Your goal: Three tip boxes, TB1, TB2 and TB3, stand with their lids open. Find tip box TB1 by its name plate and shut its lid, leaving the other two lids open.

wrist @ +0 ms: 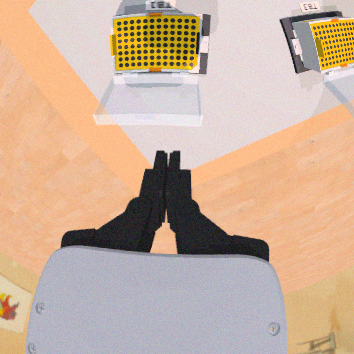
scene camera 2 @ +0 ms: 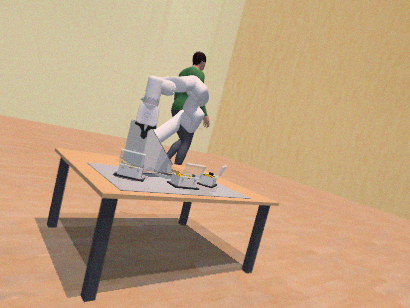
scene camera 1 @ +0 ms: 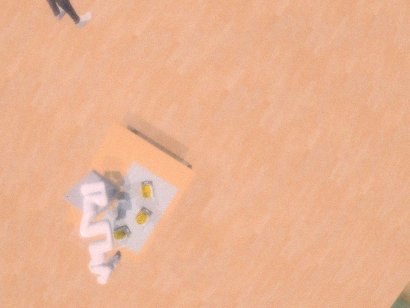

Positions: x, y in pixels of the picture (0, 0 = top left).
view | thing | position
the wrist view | gripper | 168, 166
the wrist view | yellow rack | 168, 41
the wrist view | grey mat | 250, 90
